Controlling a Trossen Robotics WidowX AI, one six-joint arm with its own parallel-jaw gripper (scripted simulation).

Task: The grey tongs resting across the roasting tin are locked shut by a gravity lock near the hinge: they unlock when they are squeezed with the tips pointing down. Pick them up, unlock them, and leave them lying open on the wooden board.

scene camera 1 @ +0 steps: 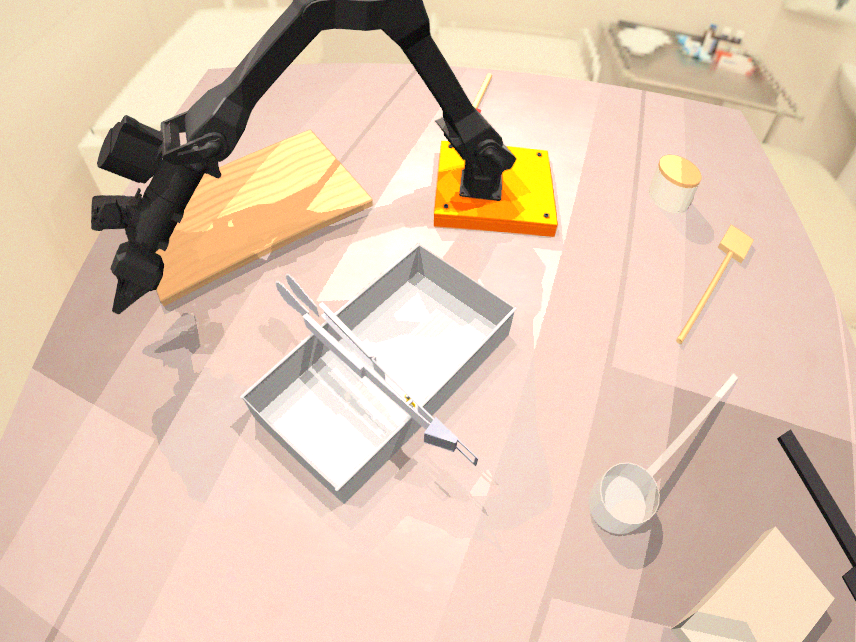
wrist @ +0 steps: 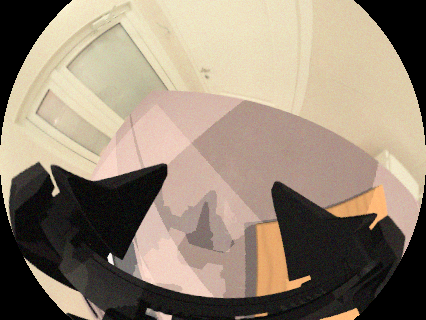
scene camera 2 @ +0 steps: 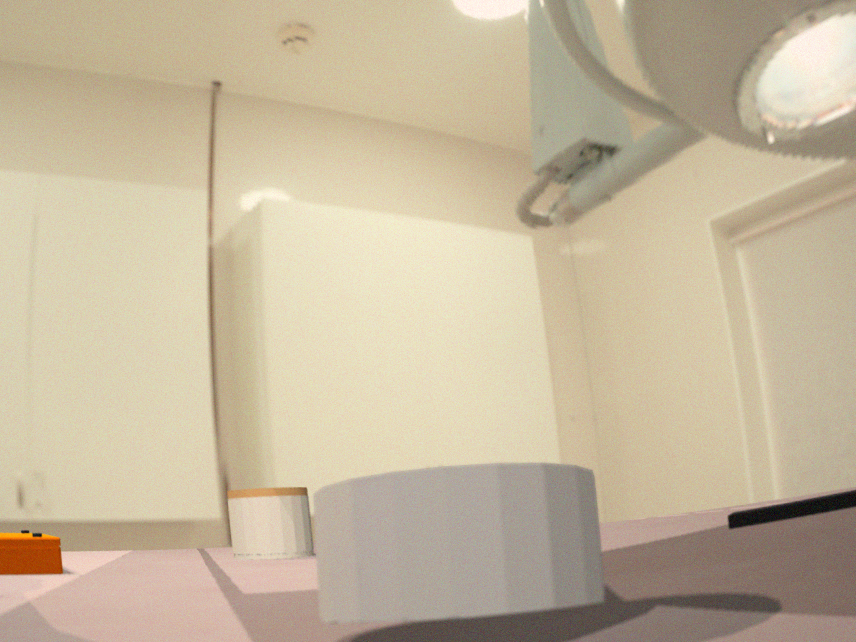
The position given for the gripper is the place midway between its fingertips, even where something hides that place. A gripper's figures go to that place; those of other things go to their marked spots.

Labels:
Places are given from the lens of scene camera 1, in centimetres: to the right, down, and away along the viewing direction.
gripper [scene camera 1: 119, 295]: -41, -3, 63
wooden board [scene camera 1: 267, 199]: -26, -19, 83
grey roasting tin [scene camera 1: 430, 326]: 0, 1, 72
The marked spots on the wooden board and the grey roasting tin are 35 cm apart.

